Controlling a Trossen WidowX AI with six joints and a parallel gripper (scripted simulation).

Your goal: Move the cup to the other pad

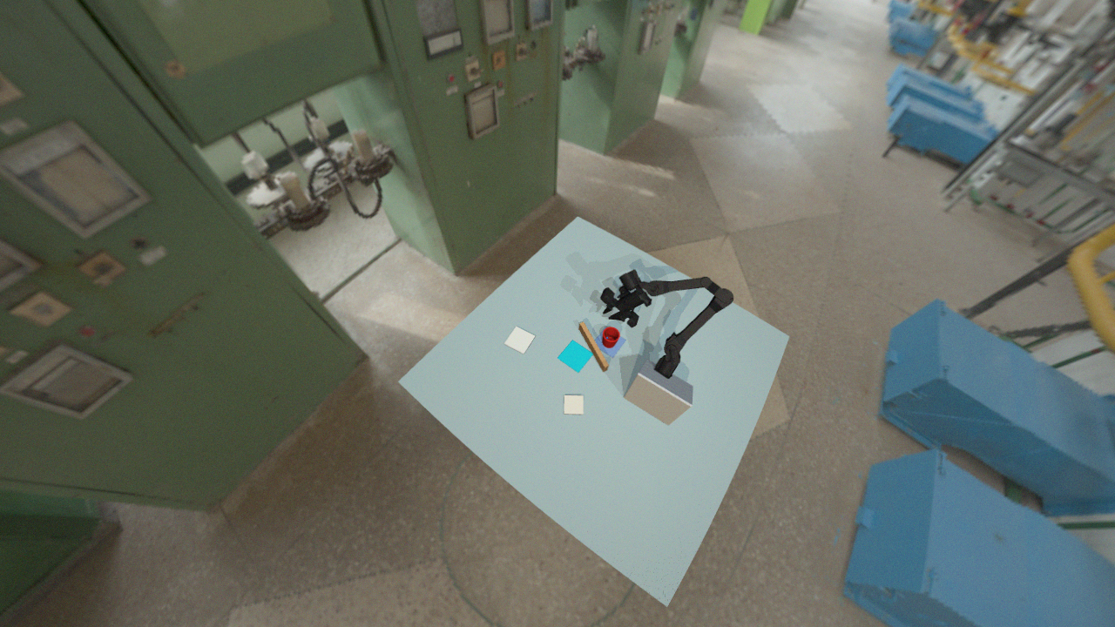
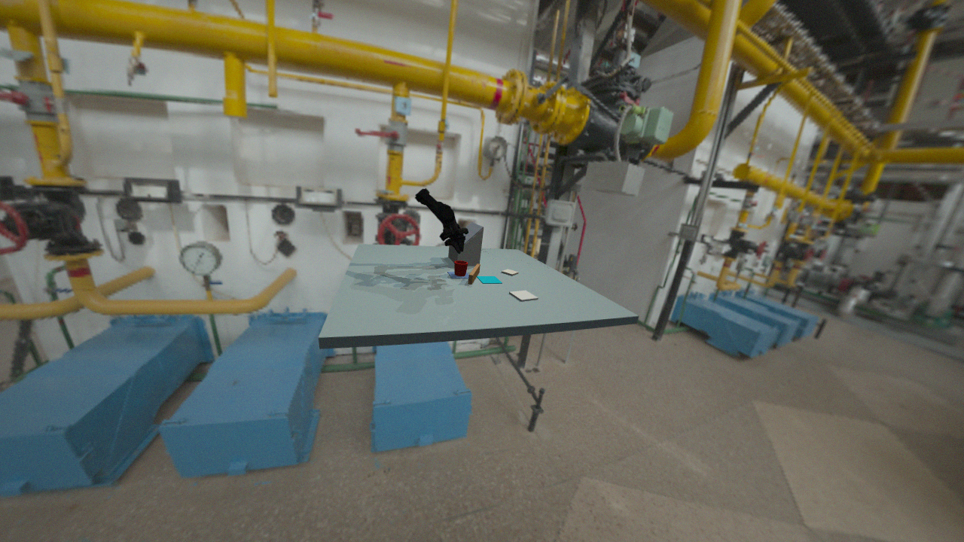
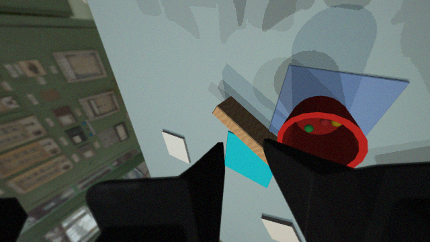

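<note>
Now: gripper tip 50 mm past the red cup, 20 mm to the right of it and 100 mm above it. Also, from my gripper tip: wooden bar: 20 mm behind, 90 mm to the left, 130 mm below; blue pad: 60 mm behind, 10 mm to the left, 150 mm below.
</note>
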